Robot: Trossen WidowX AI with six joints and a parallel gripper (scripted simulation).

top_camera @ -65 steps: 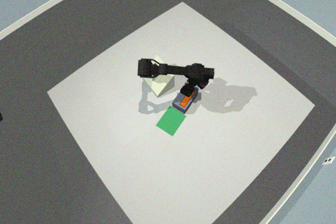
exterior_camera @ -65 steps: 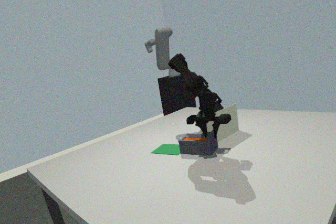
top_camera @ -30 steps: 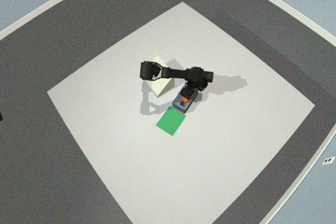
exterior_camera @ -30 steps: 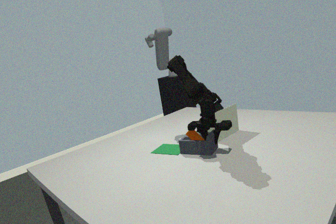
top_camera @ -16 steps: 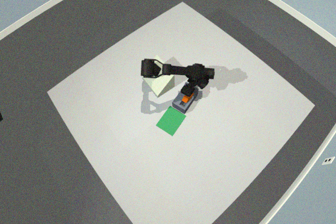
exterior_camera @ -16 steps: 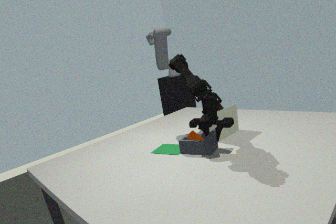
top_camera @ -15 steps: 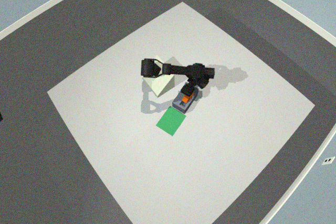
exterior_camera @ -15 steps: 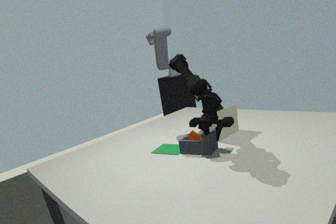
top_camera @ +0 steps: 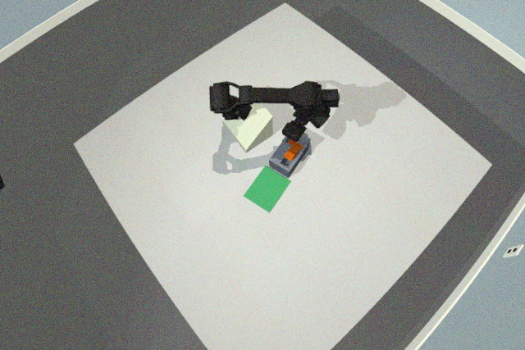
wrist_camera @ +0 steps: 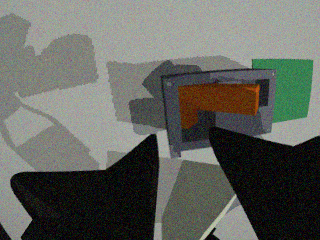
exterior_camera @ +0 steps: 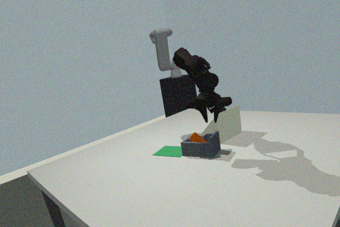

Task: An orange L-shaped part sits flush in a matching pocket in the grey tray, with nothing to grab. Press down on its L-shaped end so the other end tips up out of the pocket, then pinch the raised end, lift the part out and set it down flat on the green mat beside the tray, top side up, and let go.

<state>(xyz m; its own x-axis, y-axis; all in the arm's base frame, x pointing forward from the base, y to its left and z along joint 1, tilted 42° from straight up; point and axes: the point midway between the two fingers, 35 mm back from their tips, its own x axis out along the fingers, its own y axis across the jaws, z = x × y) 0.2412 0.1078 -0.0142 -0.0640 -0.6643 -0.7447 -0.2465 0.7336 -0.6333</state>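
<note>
The orange L-shaped part is 40 mm to the right of my gripper tip and 100 mm below it. The rest, counted from my gripper tip: green mat (50 mm ahead, 220 mm to the right, 160 mm below).
</note>
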